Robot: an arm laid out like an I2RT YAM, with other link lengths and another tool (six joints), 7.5 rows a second.
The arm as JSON. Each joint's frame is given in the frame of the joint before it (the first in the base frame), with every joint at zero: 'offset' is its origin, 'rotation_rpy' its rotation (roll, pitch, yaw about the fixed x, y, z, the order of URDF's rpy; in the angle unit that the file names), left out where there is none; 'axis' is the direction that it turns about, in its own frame. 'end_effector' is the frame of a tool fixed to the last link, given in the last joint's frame.
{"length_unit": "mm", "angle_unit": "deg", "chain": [
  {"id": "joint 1", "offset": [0.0, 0.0, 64.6], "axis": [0.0, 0.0, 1.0]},
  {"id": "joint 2", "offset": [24.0, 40.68, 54.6], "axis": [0.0, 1.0, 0.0]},
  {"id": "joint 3", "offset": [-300.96, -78.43, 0.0], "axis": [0.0, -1.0, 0.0]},
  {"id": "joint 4", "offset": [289.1, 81.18, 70.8], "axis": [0.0, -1.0, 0.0]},
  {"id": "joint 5", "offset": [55.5, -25.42, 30.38], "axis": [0.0, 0.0, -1.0]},
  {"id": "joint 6", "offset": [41.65, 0.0, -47.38], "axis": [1.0, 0.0, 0.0]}
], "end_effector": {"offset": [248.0, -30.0, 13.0], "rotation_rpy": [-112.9, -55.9, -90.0]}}
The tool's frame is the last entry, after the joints.
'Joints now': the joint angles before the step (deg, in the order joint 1, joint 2, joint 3, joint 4, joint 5, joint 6). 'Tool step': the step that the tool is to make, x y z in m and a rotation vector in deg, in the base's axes. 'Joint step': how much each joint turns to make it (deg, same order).
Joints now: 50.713 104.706 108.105 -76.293 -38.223 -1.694
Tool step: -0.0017 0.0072 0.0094 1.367 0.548 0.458
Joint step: 0.006 0.813 1.998 -0.510 -1.366 -0.058
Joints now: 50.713 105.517 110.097 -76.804 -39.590 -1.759
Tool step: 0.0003 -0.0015 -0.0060 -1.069 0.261 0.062
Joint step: 0.090 0.706 0.265 -0.646 0.461 -0.147
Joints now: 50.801 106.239 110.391 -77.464 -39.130 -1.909
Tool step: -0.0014 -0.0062 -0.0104 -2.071 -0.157 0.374
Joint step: 0.356 0.441 -0.318 -1.072 1.367 -0.517
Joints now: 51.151 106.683 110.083 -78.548 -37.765 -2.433
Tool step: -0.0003 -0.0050 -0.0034 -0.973 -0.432 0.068
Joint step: 0.135 -0.285 -0.424 -0.481 0.933 -0.218
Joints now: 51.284 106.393 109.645 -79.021 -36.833 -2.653
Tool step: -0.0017 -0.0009 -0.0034 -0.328 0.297 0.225
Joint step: 0.053 0.080 -0.485 0.003 -0.067 -0.201
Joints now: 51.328 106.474 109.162 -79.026 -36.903 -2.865
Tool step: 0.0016 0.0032 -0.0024 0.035 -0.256 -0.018
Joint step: 0.220 0.388 0.073 0.643 0.230 0.236
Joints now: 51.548 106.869 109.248 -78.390 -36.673 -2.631
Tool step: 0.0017 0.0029 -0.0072 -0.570 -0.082 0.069
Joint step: 0.306 0.871 0.018 0.553 0.462 0.162
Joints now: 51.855 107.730 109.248 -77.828 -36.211 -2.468
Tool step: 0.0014 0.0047 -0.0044 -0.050 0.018 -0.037
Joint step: 0.272 0.758 0.151 0.773 0.090 0.367
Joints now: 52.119 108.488 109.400 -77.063 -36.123 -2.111
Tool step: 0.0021 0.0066 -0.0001 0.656 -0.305 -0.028
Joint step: 0.246 0.496 0.384 1.041 -0.088 0.378
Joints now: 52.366 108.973 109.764 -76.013 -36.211 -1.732
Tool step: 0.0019 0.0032 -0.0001 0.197 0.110 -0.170
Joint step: -0.026 0.544 0.582 0.192 -0.163 0.239
